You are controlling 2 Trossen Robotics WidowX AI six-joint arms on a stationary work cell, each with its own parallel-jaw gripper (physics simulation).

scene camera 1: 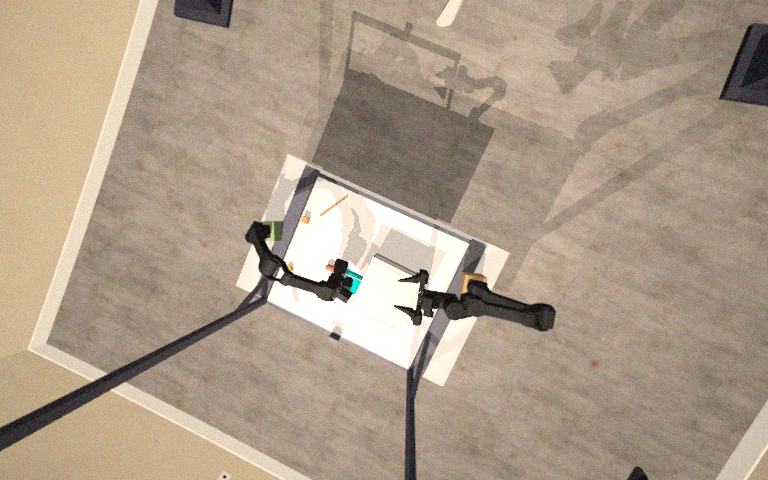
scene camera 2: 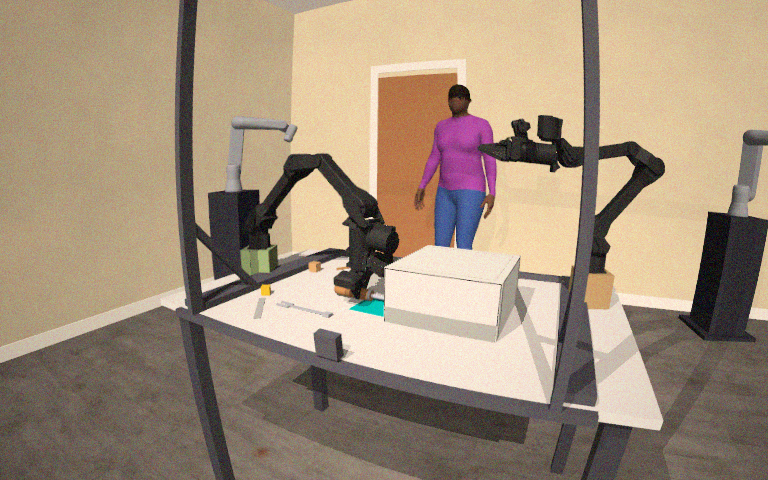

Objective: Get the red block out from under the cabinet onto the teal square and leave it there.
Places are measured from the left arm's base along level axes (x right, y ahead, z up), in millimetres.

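Pixels of known places: left gripper, fingertip midpoint: [scene camera 1: 340, 271] [scene camera 2: 360, 296]; right gripper, fingertip midpoint: [scene camera 1: 395, 293] [scene camera 2: 478, 147]; left arm's base at its link origin: [scene camera 1: 264, 231] [scene camera 2: 259, 247]; right arm's base at its link origin: [scene camera 1: 474, 287] [scene camera 2: 592, 270].
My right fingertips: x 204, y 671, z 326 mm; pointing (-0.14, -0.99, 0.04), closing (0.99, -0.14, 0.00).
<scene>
Ahead of a thing's pixels: the offset from my right fingertips to its top centre. "spot": to the spot under its first point.
The white box-shaped cabinet @(dx +92, dy -58, dz -283 mm) [scene camera 1: 385, 294] [scene camera 2: 441, 297] stands on the table. The teal square @(spot: dx +80, dy -233, dz -418 mm) [scene camera 1: 355, 285] [scene camera 2: 369, 308] lies flat at the cabinet's left side, partly hidden. The red block does not show in either view. My left gripper [scene camera 1: 342, 278] [scene camera 2: 357, 292] is low over the table beside the cabinet, shut on an orange-handled tool @(spot: dx -19, dy -360, dz -384 mm) [scene camera 1: 329, 267] [scene camera 2: 342, 290]; its grey shaft points toward the cabinet near the teal square, and its far end is hidden. My right gripper [scene camera 1: 397, 293] [scene camera 2: 481, 148] is open and empty, high above the cabinet.
An orange cube @(dx -262, dy -490, dz -388 mm) [scene camera 1: 305, 219] [scene camera 2: 314, 266], a yellow cube @(dx -3, dy -584, dz -394 mm) [scene camera 1: 289, 266] [scene camera 2: 265, 289], an orange stick @(dx -332, dy -344, dz -412 mm) [scene camera 1: 334, 205], a grey wrench-like tool @(dx +102, dy -447, dz -410 mm) [scene camera 2: 304, 309] and a grey strip @(dx +104, dy -568, dz -417 mm) [scene camera 2: 259, 307] lie on the table. A dark box @(dx +351, dy -340, dz -361 mm) [scene camera 1: 335, 336] [scene camera 2: 328, 344] sits at the edge. Upright posts stand at the table's sides.
</scene>
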